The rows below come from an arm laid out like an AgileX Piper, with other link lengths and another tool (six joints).
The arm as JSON. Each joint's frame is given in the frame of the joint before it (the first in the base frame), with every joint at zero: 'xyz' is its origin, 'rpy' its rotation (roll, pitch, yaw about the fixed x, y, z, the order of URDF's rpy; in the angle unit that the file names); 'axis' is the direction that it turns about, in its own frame. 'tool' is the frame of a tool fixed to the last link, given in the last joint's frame.
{
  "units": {
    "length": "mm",
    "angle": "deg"
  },
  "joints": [
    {
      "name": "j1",
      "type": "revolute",
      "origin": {
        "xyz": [
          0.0,
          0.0,
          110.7
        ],
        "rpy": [
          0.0,
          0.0,
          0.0
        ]
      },
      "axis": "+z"
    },
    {
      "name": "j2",
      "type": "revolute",
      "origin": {
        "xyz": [
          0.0,
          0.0,
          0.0
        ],
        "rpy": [
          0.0,
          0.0,
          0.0
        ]
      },
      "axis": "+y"
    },
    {
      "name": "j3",
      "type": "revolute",
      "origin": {
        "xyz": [
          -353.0,
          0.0,
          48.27
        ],
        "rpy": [
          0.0,
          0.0,
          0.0
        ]
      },
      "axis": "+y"
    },
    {
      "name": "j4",
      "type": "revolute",
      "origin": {
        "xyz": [
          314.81,
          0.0,
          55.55
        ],
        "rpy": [
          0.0,
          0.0,
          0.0
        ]
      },
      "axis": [
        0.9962,
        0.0,
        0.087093
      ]
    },
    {
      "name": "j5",
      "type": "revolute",
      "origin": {
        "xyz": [
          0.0,
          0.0,
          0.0
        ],
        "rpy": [
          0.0,
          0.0,
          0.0
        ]
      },
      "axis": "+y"
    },
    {
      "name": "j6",
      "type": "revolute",
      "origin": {
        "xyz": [
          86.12,
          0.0,
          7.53
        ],
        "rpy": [
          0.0,
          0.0,
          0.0
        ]
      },
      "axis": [
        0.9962,
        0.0,
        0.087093
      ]
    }
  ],
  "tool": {
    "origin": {
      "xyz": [
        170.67,
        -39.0,
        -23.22
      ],
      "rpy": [
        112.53,
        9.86,
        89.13
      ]
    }
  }
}
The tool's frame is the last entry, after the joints.
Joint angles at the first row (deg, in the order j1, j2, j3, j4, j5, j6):
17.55, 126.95, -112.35, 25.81, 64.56, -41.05
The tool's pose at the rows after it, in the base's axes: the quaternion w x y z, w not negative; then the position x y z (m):
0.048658, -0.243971, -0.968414, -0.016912, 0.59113, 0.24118, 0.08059
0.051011, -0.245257, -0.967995, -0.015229, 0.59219, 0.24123, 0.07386
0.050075, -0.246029, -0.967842, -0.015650, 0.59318, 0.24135, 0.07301
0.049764, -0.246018, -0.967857, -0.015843, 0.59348, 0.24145, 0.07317
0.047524, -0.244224, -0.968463, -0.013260, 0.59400, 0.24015, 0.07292
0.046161, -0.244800, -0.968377, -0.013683, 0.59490, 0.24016, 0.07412
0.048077, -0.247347, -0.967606, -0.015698, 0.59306, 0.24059, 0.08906
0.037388, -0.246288, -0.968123, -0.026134, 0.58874, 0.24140, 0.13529
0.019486, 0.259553, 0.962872, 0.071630, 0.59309, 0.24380, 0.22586
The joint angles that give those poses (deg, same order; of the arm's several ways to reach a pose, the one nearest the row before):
17.55, 128.04, -112.43, 25.86, 64.42, -41.05
17.55, 128.67, -112.42, 25.86, 64.09, -41.06
17.55, 128.77, -112.45, 25.86, 63.87, -41.06
17.55, 128.80, -112.51, 25.86, 63.87, -41.06
17.55, 128.80, -112.51, 25.52, 63.87, -41.24
17.55, 128.80, -112.71, 25.45, 63.87, -41.14
17.55, 128.19, -114.26, 25.24, 65.79, -39.83
17.59, 125.57, -117.47, 24.91, 69.57, -37.98
17.59, 120.40, -122.43, 24.85, 70.46, -35.17

